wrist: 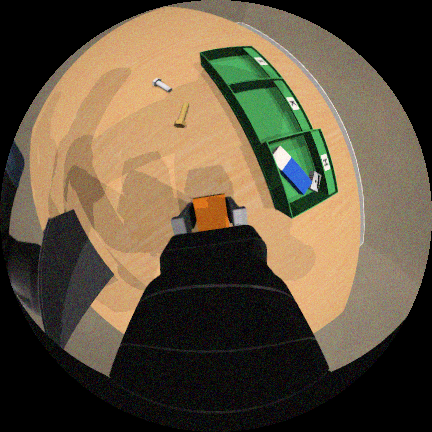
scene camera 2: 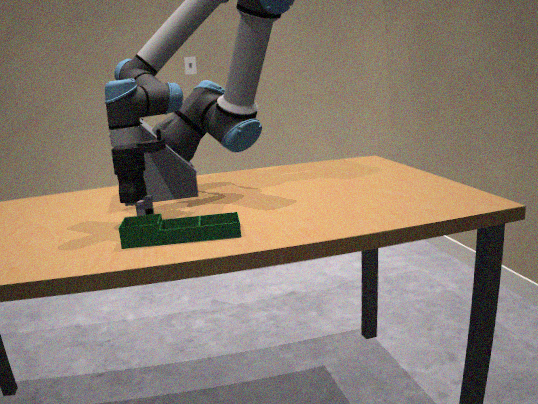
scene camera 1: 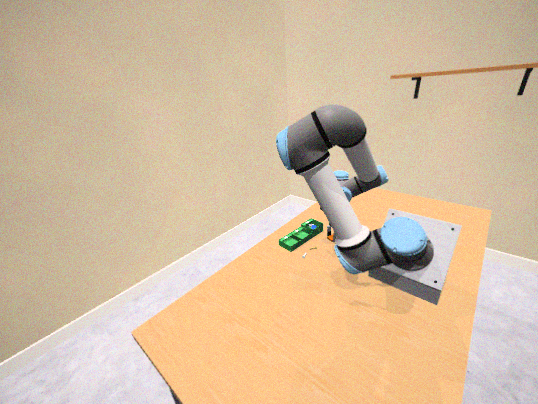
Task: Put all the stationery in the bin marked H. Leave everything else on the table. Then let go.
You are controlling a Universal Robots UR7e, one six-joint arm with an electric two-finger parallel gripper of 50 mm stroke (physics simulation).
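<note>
My gripper is shut on an orange block, which shows between the two fingertips in the wrist view, beside bin H. Whether the block touches the table I cannot tell. The bin marked H is the end compartment of a green three-part tray. A blue and white eraser and a small metal sharpener lie in bin H. A silver bolt and a brass bolt lie on the table.
The compartment marked K adjoins bin H, with another labelled compartment at the far end. Bin H has higher walls than the other two. The table edge runs behind the tray. The grey robot base plate stands on the table.
</note>
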